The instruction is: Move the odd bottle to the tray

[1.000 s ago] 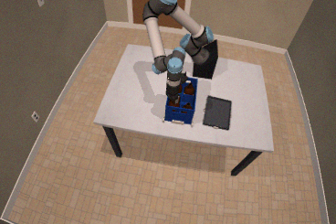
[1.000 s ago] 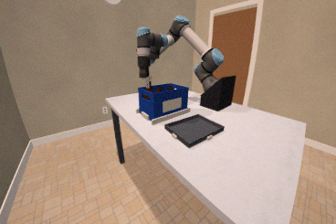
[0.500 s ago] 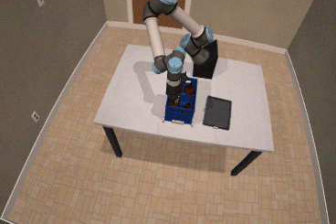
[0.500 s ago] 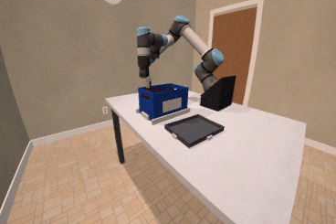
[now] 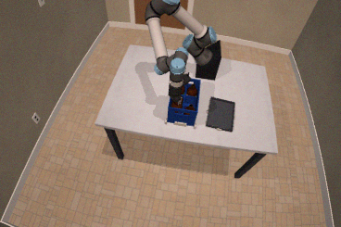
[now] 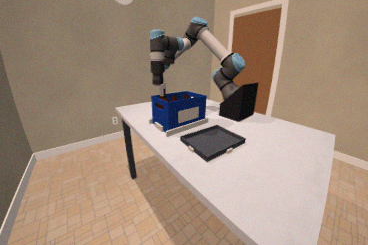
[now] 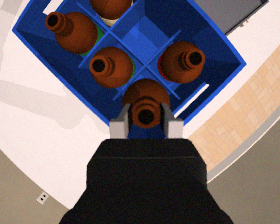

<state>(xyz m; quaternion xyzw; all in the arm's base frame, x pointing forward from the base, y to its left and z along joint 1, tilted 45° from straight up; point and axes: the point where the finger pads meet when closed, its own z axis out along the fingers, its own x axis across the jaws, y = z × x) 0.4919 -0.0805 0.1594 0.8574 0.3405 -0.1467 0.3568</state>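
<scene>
Now: hand 7 cm above the bottle. From my hand the other things lie so: dark tray (32 cm to the left, 19 cm below, 7 cm behind); blue crate (11 cm below, 9 cm behind, 5 cm to the left).
</scene>
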